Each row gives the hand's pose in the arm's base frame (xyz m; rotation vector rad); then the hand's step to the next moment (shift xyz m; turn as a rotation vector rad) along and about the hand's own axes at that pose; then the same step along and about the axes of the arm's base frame.
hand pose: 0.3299 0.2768 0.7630 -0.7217 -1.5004 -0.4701
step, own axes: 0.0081 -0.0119 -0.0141 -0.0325 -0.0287 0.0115
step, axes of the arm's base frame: 0.0024 -0.0169 0.0107 -0.0295 -0.0175 -0.0290
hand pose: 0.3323 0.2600 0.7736 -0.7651 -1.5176 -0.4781
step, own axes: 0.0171 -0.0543 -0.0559 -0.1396 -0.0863 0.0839
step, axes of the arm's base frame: 0.0013 -0.0736 0.0307 -0.1246 -0.0254 -0.1335
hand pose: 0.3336 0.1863 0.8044 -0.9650 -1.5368 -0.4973
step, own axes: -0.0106 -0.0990 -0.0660 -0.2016 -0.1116 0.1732
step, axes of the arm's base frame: -0.0398 -0.1099 0.0245 -0.2008 0.0108 -0.2066
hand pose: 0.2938 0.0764 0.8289 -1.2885 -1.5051 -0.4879
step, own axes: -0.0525 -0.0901 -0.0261 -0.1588 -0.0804 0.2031
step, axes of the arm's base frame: -0.0754 -0.0761 -0.0088 -0.1807 0.0657 -0.1897
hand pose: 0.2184 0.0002 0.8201 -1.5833 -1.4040 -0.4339
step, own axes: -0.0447 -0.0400 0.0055 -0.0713 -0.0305 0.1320
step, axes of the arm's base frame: -0.0506 -0.0253 -0.0209 -0.0887 0.0632 -0.1076
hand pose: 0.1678 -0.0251 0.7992 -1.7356 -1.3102 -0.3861
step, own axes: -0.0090 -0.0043 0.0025 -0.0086 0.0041 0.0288
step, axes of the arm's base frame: -0.0080 -0.0033 -0.0056 -0.0071 0.0176 -0.0236
